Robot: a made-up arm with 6 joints. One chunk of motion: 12 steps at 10 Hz.
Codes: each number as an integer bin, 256 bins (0 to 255) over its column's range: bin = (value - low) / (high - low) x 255, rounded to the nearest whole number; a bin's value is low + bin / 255 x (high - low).
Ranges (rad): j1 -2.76..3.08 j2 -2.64..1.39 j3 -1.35..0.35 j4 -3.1..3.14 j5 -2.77..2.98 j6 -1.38..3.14
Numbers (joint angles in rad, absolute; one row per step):
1: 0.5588 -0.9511 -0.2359 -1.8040 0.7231 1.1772
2: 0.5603 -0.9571 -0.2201 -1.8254 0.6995 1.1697
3: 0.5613 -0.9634 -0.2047 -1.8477 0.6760 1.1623
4: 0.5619 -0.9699 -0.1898 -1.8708 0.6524 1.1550
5: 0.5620 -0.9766 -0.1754 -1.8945 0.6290 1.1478
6: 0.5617 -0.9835 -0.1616 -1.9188 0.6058 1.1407
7: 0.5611 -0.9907 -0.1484 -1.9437 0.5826 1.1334
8: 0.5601 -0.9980 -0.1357 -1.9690 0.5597 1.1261
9: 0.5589 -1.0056 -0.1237 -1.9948 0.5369 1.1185
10: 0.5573 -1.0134 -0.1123 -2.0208 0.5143 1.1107
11: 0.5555 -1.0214 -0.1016 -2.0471 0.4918 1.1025
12: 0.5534 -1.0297 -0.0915 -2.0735 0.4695 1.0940
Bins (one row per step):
1: 145 107 167 53 155 144
2: 145 106 169 52 154 144
3: 145 106 172 51 153 143
4: 145 106 174 50 152 143
5: 145 105 176 49 151 143
6: 145 105 178 48 150 142
7: 145 104 180 47 149 142
8: 145 104 182 46 148 141
9: 145 103 184 45 147 141
10: 145 103 186 44 146 141
11: 145 102 187 43 145 140
12: 145 102 189 42 144 140

